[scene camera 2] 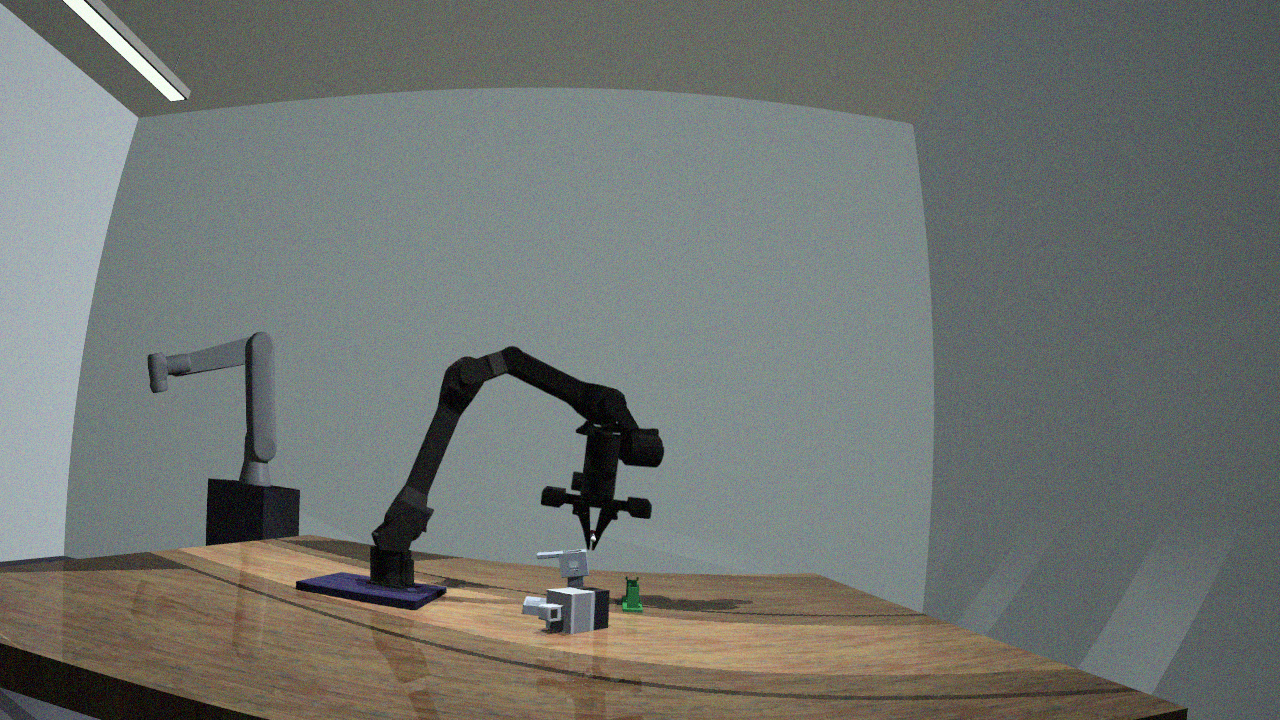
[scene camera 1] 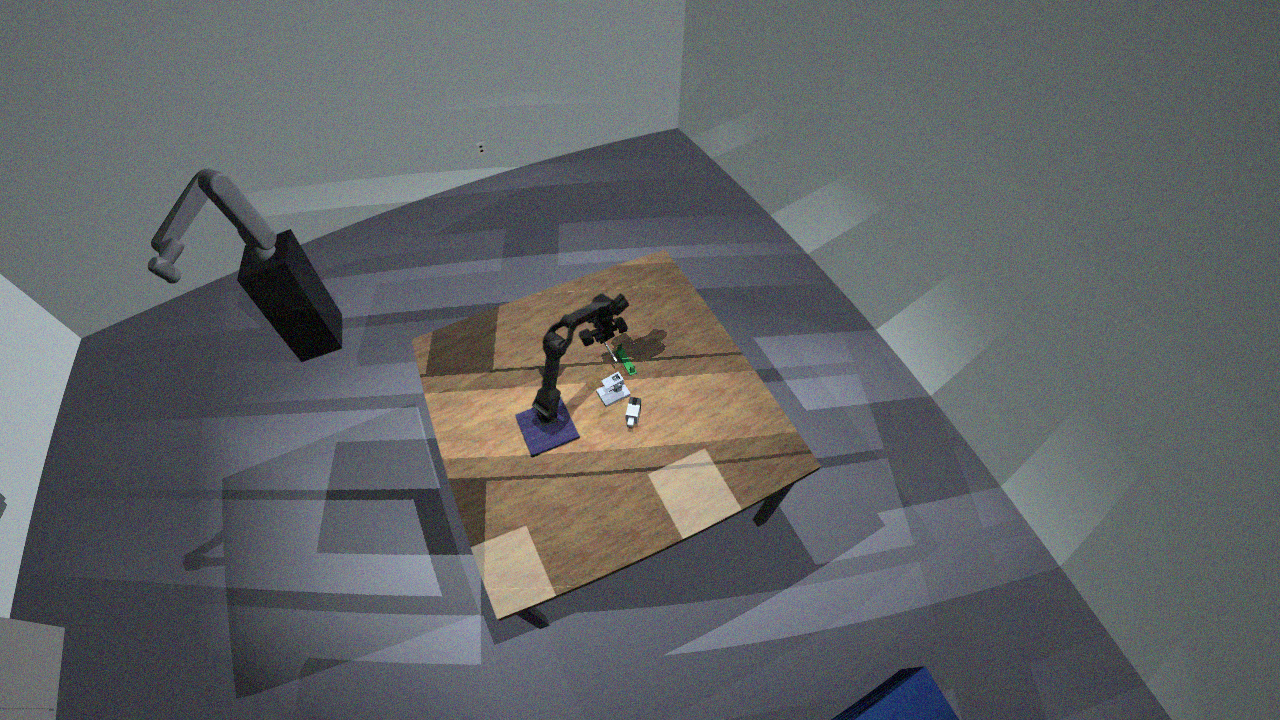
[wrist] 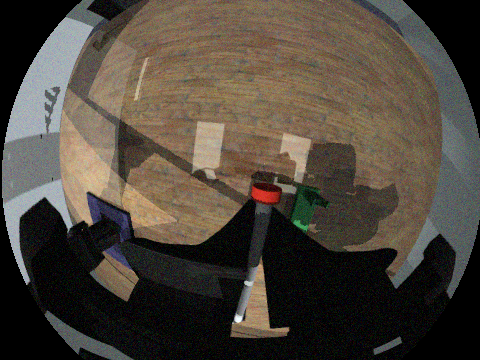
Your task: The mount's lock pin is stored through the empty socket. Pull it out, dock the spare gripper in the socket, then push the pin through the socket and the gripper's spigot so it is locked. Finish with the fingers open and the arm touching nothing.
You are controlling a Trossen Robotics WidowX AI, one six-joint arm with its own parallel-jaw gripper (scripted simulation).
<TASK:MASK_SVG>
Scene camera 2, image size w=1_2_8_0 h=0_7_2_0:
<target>my gripper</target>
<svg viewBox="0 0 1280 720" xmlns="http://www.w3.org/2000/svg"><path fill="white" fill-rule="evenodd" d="M584 461L583 473L573 472L571 486L572 490L581 491L581 495L565 493L566 488L547 486L541 493L541 504L555 508L561 507L564 503L573 504L572 514L579 517L588 550L590 550L590 506L601 508L595 531L596 541L592 542L591 548L594 551L611 520L618 520L617 512L628 511L632 517L651 519L652 505L648 499L628 497L627 501L614 499L617 465Z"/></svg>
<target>spare gripper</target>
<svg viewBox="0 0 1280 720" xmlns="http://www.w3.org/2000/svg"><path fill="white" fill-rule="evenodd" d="M610 590L588 586L547 589L546 604L538 605L538 619L545 620L546 628L568 634L608 628Z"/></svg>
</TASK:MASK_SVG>
